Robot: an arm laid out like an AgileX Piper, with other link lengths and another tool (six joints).
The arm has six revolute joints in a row. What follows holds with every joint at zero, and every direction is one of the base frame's.
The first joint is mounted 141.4 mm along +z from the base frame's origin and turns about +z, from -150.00 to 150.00 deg.
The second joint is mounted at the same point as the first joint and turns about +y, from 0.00 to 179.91 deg.
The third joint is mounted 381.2 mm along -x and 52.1 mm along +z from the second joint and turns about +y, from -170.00 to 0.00 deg.
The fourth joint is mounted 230.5 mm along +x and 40.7 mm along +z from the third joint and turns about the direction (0.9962, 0, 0.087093), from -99.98 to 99.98 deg.
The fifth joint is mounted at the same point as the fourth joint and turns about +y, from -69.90 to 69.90 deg.
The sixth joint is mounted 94.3 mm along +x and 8.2 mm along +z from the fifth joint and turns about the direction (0.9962, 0, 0.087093), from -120.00 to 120.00 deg.
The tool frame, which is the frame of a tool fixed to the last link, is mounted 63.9 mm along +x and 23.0 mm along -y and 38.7 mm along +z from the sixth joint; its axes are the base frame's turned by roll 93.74, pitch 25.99 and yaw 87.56 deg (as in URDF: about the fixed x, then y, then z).
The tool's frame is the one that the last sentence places.
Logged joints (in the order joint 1, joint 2, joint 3, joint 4, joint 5, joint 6), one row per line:
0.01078, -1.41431, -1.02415, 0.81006, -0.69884, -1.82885
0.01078, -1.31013, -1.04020, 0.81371, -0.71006, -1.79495
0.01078, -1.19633, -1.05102, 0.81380, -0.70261, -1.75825
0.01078, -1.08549, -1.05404, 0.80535, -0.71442, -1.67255
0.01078, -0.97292, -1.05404, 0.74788, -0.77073, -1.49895
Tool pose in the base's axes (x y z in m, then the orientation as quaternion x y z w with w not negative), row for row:
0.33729, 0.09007, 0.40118, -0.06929, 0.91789, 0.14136, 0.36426
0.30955, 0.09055, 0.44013, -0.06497, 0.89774, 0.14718, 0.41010
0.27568, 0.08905, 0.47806, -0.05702, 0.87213, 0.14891, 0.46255
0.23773, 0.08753, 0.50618, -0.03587, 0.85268, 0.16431, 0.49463
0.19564, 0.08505, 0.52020, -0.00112, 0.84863, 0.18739, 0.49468
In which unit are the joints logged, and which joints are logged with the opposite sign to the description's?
The joints are logged in radians. Opposite sign: joint 1, joint 2, joint 5.
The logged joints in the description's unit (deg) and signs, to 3 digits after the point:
-0.618, 81.034, -58.679, 46.413, 40.041, -104.785
-0.618, 75.065, -59.599, 46.622, 40.683, -102.843
-0.618, 68.545, -60.219, 46.627, 40.257, -100.740
-0.618, 62.194, -60.392, 46.143, 40.933, -95.830
-0.618, 55.744, -60.392, 42.850, 44.160, -85.884

